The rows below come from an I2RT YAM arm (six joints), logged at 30 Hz.
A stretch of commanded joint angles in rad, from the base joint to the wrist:
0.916, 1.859, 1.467, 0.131, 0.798, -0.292
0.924, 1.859, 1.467, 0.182, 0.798, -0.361
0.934, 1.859, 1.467, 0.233, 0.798, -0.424
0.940, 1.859, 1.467, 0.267, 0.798, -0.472
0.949, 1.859, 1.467, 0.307, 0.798, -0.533
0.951, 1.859, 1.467, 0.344, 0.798, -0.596
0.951, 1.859, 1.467, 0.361, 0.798, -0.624
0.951, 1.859, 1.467, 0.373, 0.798, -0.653
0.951, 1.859, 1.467, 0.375, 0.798, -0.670
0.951, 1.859, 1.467, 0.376, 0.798, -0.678
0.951, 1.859, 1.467, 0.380, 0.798, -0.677
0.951, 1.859, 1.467, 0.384, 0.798, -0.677
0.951, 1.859, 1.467, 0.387, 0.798, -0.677
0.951, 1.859, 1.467, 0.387, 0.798, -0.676
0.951, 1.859, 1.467, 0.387, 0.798, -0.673
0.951, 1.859, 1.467, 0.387, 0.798, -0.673
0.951, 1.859, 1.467, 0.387, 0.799, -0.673
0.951, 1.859, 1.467, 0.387, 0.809, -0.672
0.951, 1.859, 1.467, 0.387, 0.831, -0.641
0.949, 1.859, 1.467, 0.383, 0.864, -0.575
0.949, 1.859, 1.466, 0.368, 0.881, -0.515
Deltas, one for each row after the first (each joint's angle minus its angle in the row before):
0.008, 0.000, 0.000, 0.051, 0.000, -0.069
0.010, 0.000, 0.000, 0.051, 0.000, -0.063
0.006, 0.000, 0.000, 0.034, 0.000, -0.048
0.009, 0.000, 0.000, 0.040, 0.000, -0.061
0.002, 0.000, 0.000, 0.037, 0.000, -0.063
0.000, 0.000, 0.000, 0.017, 0.000, -0.028
0.000, 0.000, 0.000, 0.012, 0.000, -0.029
0.000, 0.000, 0.000, 0.002, 0.000, -0.017
0.000, 0.000, 0.000, 0.001, 0.000, -0.008
0.000, 0.000, 0.000, 0.004, 0.000, 0.001
0.000, 0.000, 0.000, 0.004, 0.000, 0.000
0.000, 0.000, 0.000, 0.003, 0.000, 0.000
0.000, 0.000, 0.000, 0.000, 0.000, 0.001
0.000, 0.000, 0.000, 0.000, 0.000, 0.003
0.000, 0.000, 0.000, 0.000, 0.000, 0.000
0.000, 0.000, 0.000, 0.000, 0.001, 0.000
0.000, 0.000, 0.000, 0.000, 0.010, 0.001
0.000, 0.000, 0.000, 0.000, 0.022, 0.031
-0.002, 0.000, 0.000, -0.004, 0.033, 0.066
0.000, 0.000, -0.001, -0.015, 0.017, 0.060

